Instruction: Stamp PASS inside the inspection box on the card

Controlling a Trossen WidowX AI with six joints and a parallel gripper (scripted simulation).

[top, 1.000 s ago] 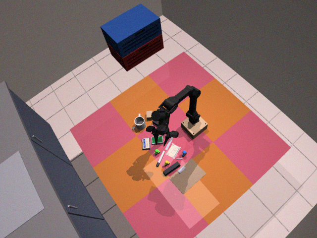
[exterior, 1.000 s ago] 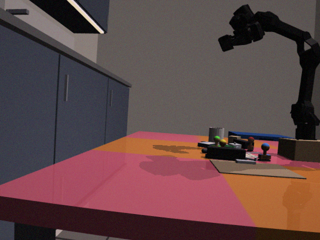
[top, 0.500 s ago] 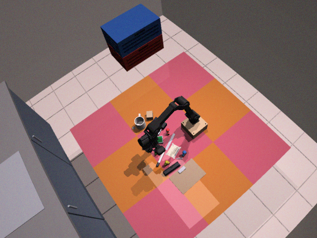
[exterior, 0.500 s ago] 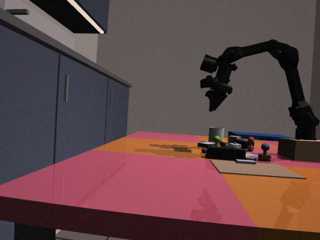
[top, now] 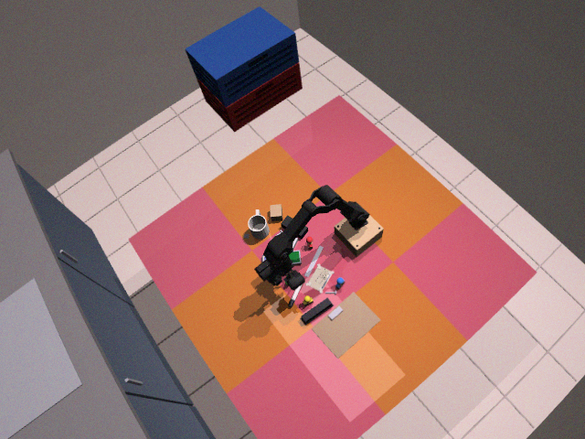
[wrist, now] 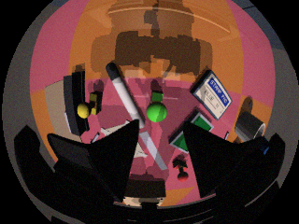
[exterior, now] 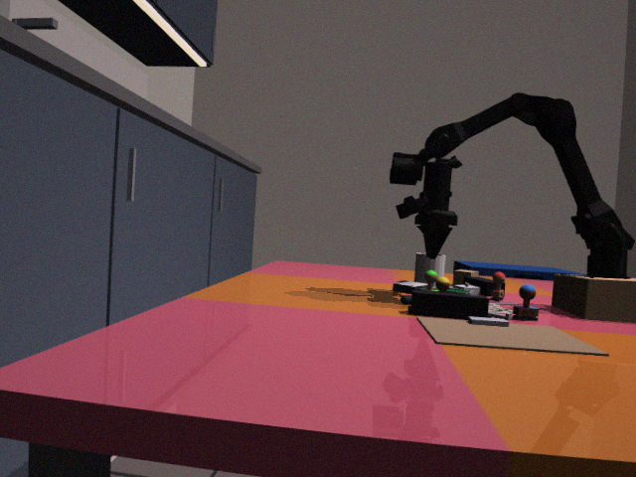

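Right now my gripper tip is 7 cm above the green-knobbed stamp. Also, from my gripper tip: marker: 8 cm below, 7 cm to the left, 1 cm ahead; green ink pad: 9 cm to the right, 9 cm below, 5 cm behind; blue-labelled tin: 11 cm to the right, 8 cm below, 4 cm ahead.
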